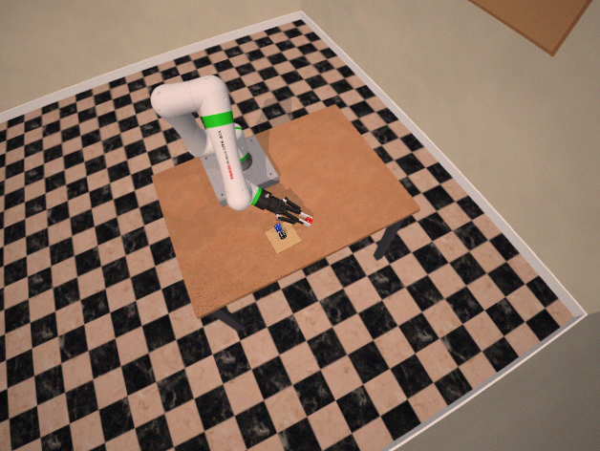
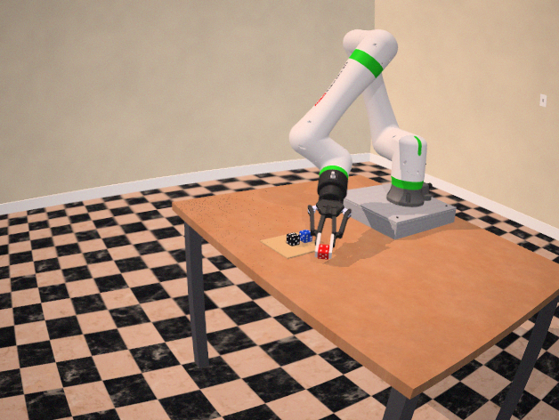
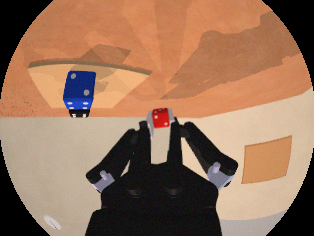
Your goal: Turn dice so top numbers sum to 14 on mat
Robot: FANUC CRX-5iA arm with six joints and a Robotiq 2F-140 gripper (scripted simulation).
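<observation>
The red die is 1 cm ahead of my hand, 1 cm to the left of it and 1 cm below it. Also, from my hand: blue die (5 cm behind, 13 cm to the right, 3 cm below); tan mat (13 cm to the right, 4 cm below); black die (13 cm to the right, 3 cm below).
</observation>
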